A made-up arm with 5 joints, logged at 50 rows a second.
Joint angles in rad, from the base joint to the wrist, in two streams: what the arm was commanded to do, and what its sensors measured. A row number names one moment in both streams.
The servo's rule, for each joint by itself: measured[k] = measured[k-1] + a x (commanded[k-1-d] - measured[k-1]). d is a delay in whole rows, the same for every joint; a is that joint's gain. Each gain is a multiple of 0.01, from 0.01 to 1. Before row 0 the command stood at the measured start. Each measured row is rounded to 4 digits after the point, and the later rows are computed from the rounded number. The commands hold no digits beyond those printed.
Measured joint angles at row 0:
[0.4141, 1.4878, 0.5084, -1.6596, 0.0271]
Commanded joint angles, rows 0 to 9:
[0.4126, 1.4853, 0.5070, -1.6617, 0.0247]
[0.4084, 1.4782, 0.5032, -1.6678, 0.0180]
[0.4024, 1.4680, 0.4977, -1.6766, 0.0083]
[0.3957, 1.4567, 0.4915, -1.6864, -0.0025]
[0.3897, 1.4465, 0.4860, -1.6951, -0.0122]
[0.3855, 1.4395, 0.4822, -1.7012, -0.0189]
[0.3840, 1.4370, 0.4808, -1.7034, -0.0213]
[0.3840, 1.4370, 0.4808, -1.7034, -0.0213]
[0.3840, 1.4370, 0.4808, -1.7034, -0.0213]
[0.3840, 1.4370, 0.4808, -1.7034, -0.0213]
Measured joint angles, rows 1 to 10:
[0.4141, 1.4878, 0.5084, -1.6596, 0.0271]
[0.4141, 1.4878, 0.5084, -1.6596, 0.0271]
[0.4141, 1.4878, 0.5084, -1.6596, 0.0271]
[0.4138, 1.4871, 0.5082, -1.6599, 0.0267]
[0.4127, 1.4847, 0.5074, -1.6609, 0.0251]
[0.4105, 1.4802, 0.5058, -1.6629, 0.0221]
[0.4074, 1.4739, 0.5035, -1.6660, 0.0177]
[0.4037, 1.4665, 0.5007, -1.6698, 0.0123]
[0.3999, 1.4592, 0.4977, -1.6739, 0.0067]
[0.3966, 1.4532, 0.4950, -1.6777, 0.0017]
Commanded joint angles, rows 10 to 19:
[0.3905, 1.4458, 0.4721, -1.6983, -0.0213]
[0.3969, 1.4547, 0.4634, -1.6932, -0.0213]
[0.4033, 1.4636, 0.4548, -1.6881, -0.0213]
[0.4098, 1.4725, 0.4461, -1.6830, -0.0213]
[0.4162, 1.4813, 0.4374, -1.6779, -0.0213]
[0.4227, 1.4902, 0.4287, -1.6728, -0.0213]
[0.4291, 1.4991, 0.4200, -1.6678, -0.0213]
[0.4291, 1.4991, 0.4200, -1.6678, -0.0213]
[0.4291, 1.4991, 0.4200, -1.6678, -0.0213]
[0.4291, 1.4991, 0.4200, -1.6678, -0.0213]
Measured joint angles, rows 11 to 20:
[0.3940, 1.4488, 0.4927, -1.6810, -0.0024]
[0.3919, 1.4456, 0.4908, -1.6839, -0.0058]
[0.3902, 1.4433, 0.4892, -1.6864, -0.0086]
[0.3903, 1.4440, 0.4865, -1.6879, -0.0109]
[0.3917, 1.4469, 0.4828, -1.6886, -0.0128]
[0.3941, 1.4514, 0.4783, -1.6885, -0.0143]
[0.3974, 1.4571, 0.4731, -1.6878, -0.0156]
[0.4013, 1.4636, 0.4674, -1.6865, -0.0166]
[0.4058, 1.4708, 0.4612, -1.6847, -0.0174]
[0.4107, 1.4784, 0.4546, -1.6825, -0.0181]

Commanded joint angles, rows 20 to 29:
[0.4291, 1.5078, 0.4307, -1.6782, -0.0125]
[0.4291, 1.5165, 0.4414, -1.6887, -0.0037]
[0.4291, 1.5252, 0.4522, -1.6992, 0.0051]
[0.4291, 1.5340, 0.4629, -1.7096, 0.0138]
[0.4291, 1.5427, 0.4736, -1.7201, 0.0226]
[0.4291, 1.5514, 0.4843, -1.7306, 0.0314]
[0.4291, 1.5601, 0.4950, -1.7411, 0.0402]
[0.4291, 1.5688, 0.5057, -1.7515, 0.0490]
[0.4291, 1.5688, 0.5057, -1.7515, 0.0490]
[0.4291, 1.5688, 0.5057, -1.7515, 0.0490]
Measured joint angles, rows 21 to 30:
[0.4146, 1.4840, 0.4491, -1.6806, -0.0187]
[0.4176, 1.4881, 0.4444, -1.6789, -0.0192]
[0.4200, 1.4911, 0.4405, -1.6775, -0.0196]
[0.4219, 1.4956, 0.4389, -1.6776, -0.0183]
[0.4234, 1.5012, 0.4393, -1.6790, -0.0157]
[0.4246, 1.5077, 0.4414, -1.6816, -0.0120]
[0.4255, 1.5148, 0.4448, -1.6852, -0.0074]
[0.4263, 1.5223, 0.4494, -1.6897, -0.0020]
[0.4269, 1.5302, 0.4550, -1.6950, 0.0040]
[0.4274, 1.5383, 0.4614, -1.7010, 0.0105]

